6 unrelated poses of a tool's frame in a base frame.
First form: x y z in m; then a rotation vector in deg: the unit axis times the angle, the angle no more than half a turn.
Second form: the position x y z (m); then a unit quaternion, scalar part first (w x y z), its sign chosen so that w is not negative. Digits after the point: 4 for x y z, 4 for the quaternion.
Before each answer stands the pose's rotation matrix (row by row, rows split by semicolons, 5 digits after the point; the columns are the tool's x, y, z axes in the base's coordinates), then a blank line. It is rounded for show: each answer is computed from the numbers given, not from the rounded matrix.
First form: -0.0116 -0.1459 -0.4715 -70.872 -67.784 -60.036
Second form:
0.11796 0.99006 -0.07659; 0.04356 0.07189 0.99646; 0.99206 -0.12087 -0.03465

-0.0116 -0.1459 -0.4715 0.5374 -0.5198 -0.4971 -0.4403
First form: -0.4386 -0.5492 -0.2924 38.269 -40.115 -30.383
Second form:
0.65188 0.21801 -0.72631; -0.64008 0.67177 -0.37285; 0.40663 0.70795 0.57746

-0.4386 -0.5492 -0.2924 0.8516 0.3173 -0.3326 -0.2519
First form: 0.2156 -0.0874 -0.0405 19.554 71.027 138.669
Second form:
-0.89088 -0.23654 0.38779; 0.45292 -0.52768 0.71862; 0.03465 0.81584 0.57724

0.2156 -0.0874 -0.0405 0.1992 0.1220 0.4433 0.8654
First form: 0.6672 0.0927 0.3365 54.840 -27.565 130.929
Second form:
-0.55407 -0.65571 0.51288; 0.39326 -0.74919 -0.53298; 0.73372 -0.09362 0.67297

0.6672 0.0927 0.3365 0.3040 0.3613 -0.1816 0.8626
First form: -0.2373 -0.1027 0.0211 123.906 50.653 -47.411
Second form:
0.57319 0.76201 -0.30132; 0.35099 -0.56060 -0.75003; -0.74044 0.32415 -0.58879

-0.2373 -0.1027 0.0211 0.3255 0.8250 0.3373 -0.3157
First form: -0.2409 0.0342 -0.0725 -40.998 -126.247 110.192
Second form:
-0.87901 0.26314 -0.39763; 0.42955 0.07503 -0.89992; -0.20697 -0.96184 -0.17898

-0.2409 0.0342 -0.0725 0.0653 -0.2371 -0.7302 0.6374
